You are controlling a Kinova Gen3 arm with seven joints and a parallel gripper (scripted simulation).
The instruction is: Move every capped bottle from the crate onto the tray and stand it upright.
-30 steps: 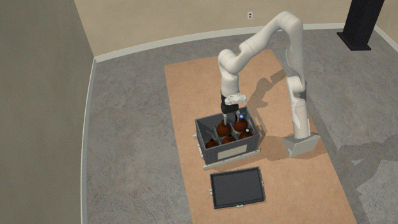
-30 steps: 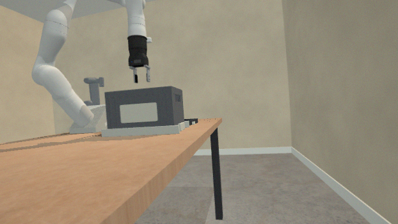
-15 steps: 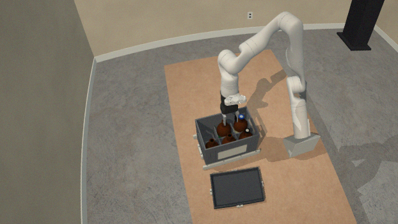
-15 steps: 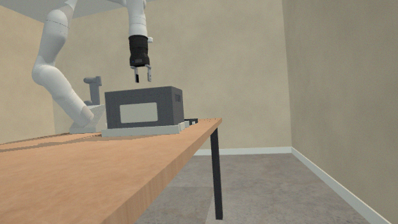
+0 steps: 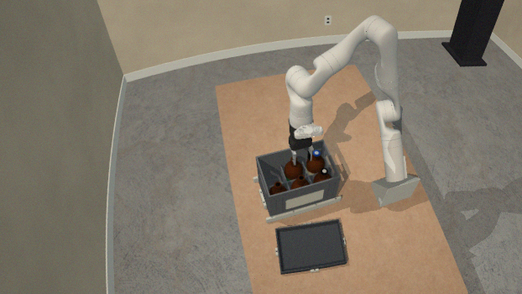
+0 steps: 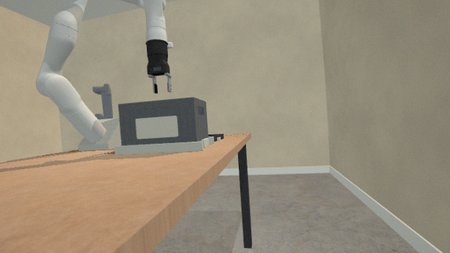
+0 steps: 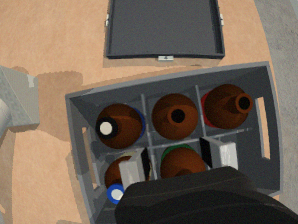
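My hand is 15 cm above the crate, 1 cm to the left of it and 1 cm short of it. The rest, counted from my hand: dark tray 26 cm to the left, 22 cm below.
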